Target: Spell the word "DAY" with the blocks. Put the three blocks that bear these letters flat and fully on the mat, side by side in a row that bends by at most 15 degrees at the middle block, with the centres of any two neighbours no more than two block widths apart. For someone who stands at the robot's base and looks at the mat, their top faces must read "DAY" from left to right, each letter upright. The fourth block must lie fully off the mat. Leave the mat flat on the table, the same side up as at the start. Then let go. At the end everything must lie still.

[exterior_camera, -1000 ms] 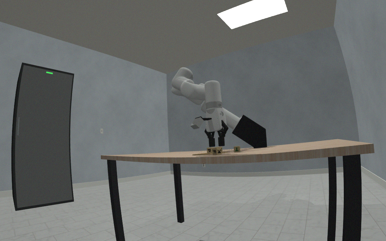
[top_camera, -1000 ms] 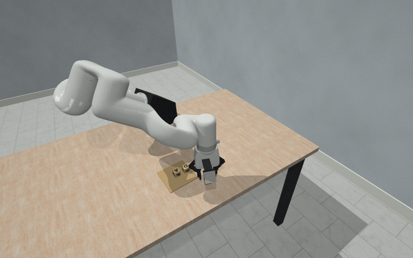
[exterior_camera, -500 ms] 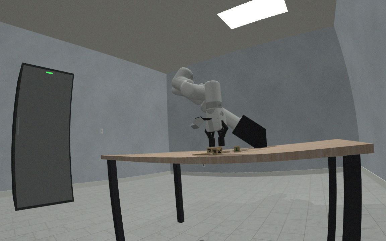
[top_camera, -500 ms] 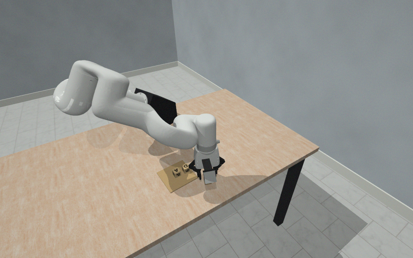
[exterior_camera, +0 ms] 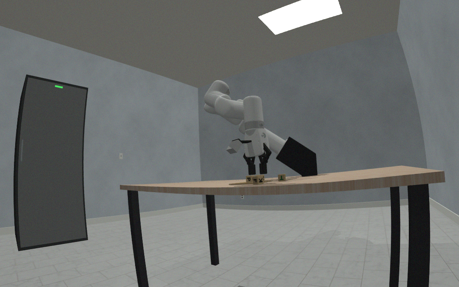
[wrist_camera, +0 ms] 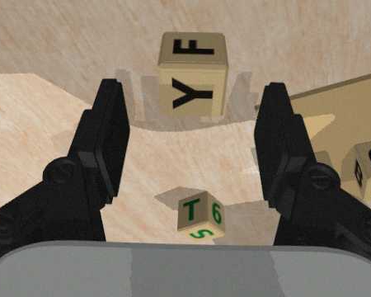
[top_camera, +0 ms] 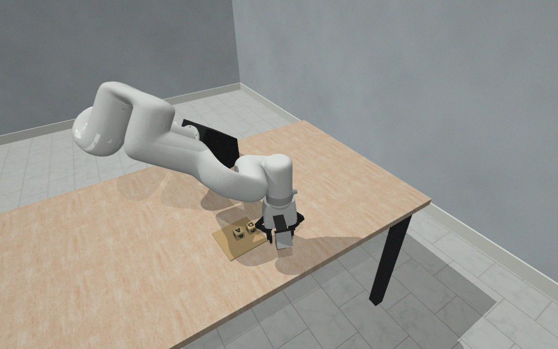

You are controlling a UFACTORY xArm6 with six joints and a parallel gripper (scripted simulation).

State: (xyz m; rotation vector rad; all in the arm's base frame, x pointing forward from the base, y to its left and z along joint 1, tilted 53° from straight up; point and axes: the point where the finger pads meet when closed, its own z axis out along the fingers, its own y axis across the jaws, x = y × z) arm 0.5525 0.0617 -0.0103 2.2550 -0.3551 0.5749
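The mat is 120 mm behind my hand, 90 mm to the right of it and 50 mm below it. The rest, counted from my hand: D block 110 mm behind, 40 mm to the right, 40 mm below.
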